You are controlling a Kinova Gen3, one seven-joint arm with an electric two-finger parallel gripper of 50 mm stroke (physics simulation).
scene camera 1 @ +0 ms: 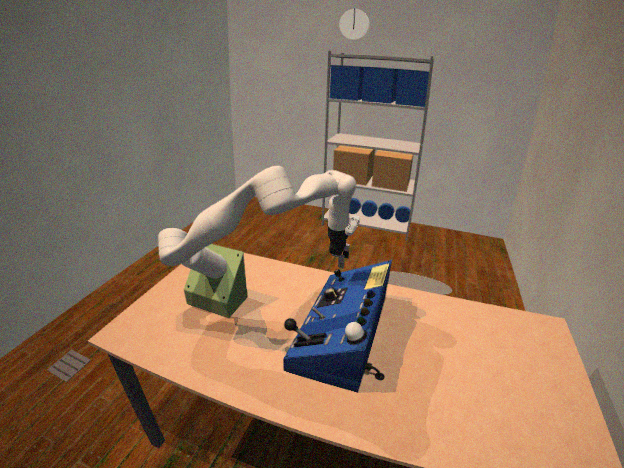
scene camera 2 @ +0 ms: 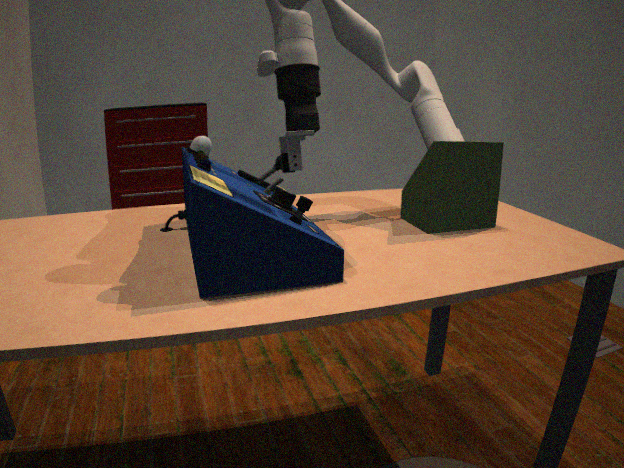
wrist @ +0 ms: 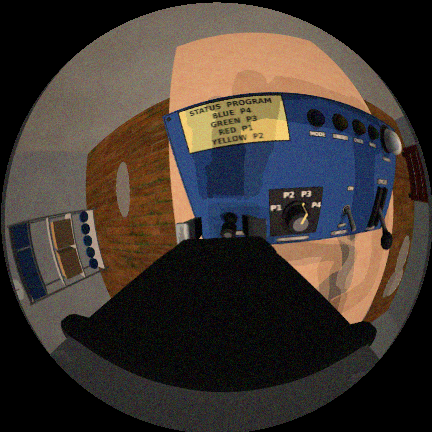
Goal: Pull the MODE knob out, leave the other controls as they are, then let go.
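Where they show: gripper, fingertip midpoint: (scene camera 1: 343, 262) (scene camera 2: 292, 171) (wrist: 221, 224); arm's base, link origin: (scene camera 1: 216, 266) (scene camera 2: 451, 162).
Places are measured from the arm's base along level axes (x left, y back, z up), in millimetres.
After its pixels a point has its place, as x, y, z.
Note:
The small black knob (scene camera 1: 338, 273) {116, -462, -30} (scene camera 2: 303, 203) {135, -464, -30} (wrist: 229, 220) {122, -472, -49} stands on the blue control panel (scene camera 1: 342, 314) {-125, -508, -28} (scene camera 2: 262, 251) {181, -558, -89} (wrist: 230, 175) {99, -541, -27} at the low edge, at its left end in the wrist view. Its own label is mostly hidden, so I cannot read MODE on it. My gripper (scene camera 1: 342, 263) {117, -477, 24} (scene camera 2: 293, 168) {117, -477, 24} (wrist: 221, 224) {117, -477, 24} is open and empty, pointing down, a little above the knob. In the wrist view the knob shows between the two fingers. In scene camera 2 there is a gap between fingertips and knob.
Beside the knob are the P1–P4 selector (wrist: 300, 220) {6, -449, -31}, a toggle (wrist: 349, 217) {-109, -427, -45} and a ball-ended lever (scene camera 1: 290, 324) {-238, -359, -2} (wrist: 385, 239) {-208, -364, -7}. A row of lamps and a white dome (scene camera 1: 354, 331) {-282, -556, 51} (scene camera 2: 201, 145) {-238, -559, 40} (wrist: 391, 140) line the high edge. The green arm base (scene camera 1: 216, 292) {-72, -25, -66} (scene camera 2: 453, 191) {54, -39, -60} stands behind.

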